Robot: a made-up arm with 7 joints. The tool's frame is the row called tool. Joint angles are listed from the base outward.
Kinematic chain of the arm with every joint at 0, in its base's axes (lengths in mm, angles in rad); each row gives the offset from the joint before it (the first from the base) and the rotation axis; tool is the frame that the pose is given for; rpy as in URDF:
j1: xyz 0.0 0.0 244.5 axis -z
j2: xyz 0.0 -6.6 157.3 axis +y
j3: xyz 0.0 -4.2 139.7 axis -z
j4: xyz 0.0 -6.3 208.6 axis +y
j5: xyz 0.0 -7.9 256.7 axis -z
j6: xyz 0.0 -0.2 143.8 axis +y
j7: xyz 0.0 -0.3 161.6 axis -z
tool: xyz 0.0 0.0 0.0 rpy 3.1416 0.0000 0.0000
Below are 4 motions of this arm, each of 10 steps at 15 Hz.
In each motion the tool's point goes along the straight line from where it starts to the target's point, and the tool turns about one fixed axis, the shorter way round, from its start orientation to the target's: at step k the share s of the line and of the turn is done. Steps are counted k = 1, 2, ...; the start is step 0. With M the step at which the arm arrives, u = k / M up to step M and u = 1 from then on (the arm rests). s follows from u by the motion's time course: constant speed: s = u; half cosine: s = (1 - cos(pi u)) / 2; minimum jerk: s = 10 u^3 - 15 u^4 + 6 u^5.
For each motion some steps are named. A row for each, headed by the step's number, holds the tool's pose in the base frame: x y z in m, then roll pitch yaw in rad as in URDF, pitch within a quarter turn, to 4 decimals.
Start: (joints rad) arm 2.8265 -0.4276 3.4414 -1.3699 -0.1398 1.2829 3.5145
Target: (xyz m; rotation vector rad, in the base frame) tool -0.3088 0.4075 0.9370 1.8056 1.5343 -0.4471
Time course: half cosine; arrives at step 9
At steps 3, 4, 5, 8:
3: -0.1862 0.1748 1.0570 -2.8112 0.0956 2.5193
4: -0.2129 0.2255 1.0309 -2.8758 0.2904 2.3155
5: -0.2413 0.2793 1.0031 -2.9969 0.4772 2.0661
8: -0.3039 0.3981 0.9418 2.7869 0.7252 1.3209

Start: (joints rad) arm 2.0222 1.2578 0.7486 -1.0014 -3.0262 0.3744 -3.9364
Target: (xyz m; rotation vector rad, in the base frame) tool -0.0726 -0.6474 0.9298 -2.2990 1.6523 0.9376
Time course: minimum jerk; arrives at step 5
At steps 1, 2, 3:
1: 0.0818 -0.5542 0.9349 2.4420 0.3277 -1.6400
2: 0.0393 -0.5799 0.9335 2.5436 0.4151 -1.5727
3: -0.0206 -0.6160 0.9315 2.7050 0.5255 -1.4566

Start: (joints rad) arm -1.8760 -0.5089 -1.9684 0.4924 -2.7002 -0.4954 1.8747
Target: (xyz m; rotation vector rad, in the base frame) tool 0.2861 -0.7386 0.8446 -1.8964 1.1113 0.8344
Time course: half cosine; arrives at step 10
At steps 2, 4, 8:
2: -0.1077 -0.5461 1.0356 -2.4348 0.9389 -1.4872
4: 0.0011 -0.5993 0.9828 -2.4855 0.9394 -1.2922
8: 0.2445 -0.7183 0.8648 -2.5933 0.9613 -0.8523

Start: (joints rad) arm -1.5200 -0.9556 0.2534 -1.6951 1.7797 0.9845 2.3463
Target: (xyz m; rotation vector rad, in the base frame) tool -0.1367 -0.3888 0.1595 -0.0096 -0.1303 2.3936
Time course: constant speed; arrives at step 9
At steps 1, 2, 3, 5, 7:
1: -0.0104 -0.4907 0.1423 -0.1362 0.6670 2.5572
2: -0.0262 -0.4780 0.1444 -0.1377 0.5797 2.5356
3: -0.0420 -0.4652 0.1466 -0.1371 0.4923 2.5152
5: -0.0736 -0.4398 0.1509 -0.1303 0.3178 2.4764
7: -0.1051 -0.4143 0.1552 -0.1170 0.1436 2.4380

